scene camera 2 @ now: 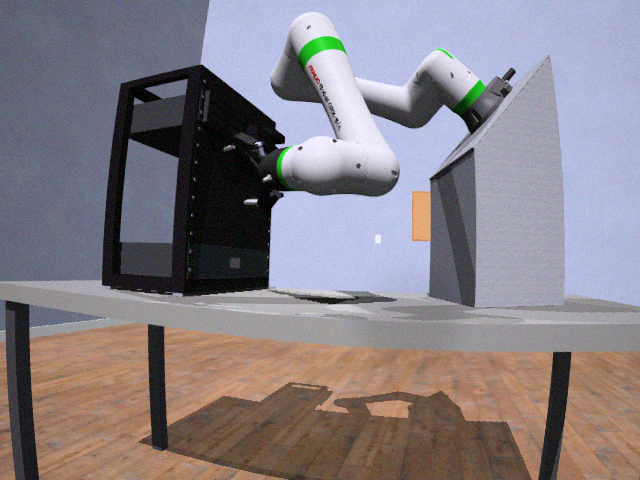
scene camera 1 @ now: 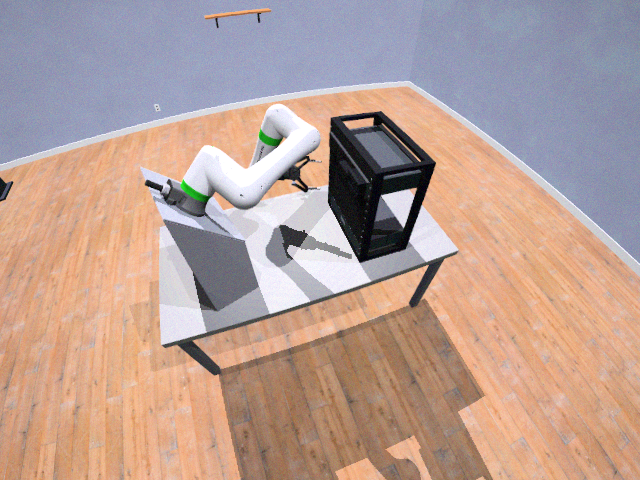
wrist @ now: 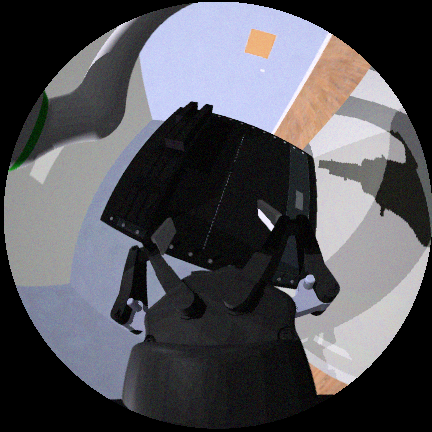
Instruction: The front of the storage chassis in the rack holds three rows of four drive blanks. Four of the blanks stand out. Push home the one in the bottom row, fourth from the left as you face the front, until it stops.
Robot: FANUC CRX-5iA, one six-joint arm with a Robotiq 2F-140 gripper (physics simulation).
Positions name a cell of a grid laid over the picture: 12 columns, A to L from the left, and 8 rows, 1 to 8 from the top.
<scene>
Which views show the black rack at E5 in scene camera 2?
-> Scene camera 2, scene camera 1 and the wrist view: all of them.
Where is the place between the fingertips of the gripper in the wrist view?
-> F5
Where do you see a black rack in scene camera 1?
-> G3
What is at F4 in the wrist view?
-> A black rack.
</scene>
